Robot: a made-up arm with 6 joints.
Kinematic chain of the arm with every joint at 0, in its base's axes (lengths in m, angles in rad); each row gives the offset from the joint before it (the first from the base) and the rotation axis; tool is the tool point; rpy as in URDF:
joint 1: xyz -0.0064 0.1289 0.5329 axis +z
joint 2: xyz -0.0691 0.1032 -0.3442 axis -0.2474 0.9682 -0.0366
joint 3: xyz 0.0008 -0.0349 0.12 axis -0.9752 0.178 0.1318
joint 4: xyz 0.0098 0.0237 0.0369 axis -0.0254 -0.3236 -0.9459
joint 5: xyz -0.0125 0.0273 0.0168 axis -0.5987 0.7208 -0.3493
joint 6: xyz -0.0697 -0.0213 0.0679 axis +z
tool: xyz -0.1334 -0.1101 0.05 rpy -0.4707 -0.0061 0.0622
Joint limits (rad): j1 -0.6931..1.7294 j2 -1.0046..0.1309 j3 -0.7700..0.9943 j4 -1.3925..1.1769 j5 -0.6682..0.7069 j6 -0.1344..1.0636
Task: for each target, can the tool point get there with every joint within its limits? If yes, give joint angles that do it. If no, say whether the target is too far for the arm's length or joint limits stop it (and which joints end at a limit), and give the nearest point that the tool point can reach.
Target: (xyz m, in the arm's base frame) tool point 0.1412 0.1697 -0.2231
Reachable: no: joint limits stop it (at a limit: joint 1, joint 2, joint 3, joint 5, joint 6) | nearest point 0.0792 0.0347 0.0441 | short by 0.306 m
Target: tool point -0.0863 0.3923 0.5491
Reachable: yes | joints -0.4501 0.0383 0.6290 0.1074 0.4800 0.2084
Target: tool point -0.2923 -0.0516 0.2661
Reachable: yes | joints 0.7232 -0.2317 -0.2832 0.6967 -0.3993 0.2883
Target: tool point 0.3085 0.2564 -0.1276
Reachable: no: joint limits stop it (at a limit: joint 1, joint 2, joint 3, joint 6) | nearest point 0.1492 0.0696 0.0979 | short by 0.333 m
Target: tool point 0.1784 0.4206 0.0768
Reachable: no: joint limits stop it (at a limit: joint 1, joint 2, joint 3, joint 4, joint 6) | nearest point 0.0019 0.5202 0.1013 | short by 0.204 m
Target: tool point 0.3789 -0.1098 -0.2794
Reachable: no: too far | nearest point 0.1662 -0.0938 0.0533 | short by 0.395 m
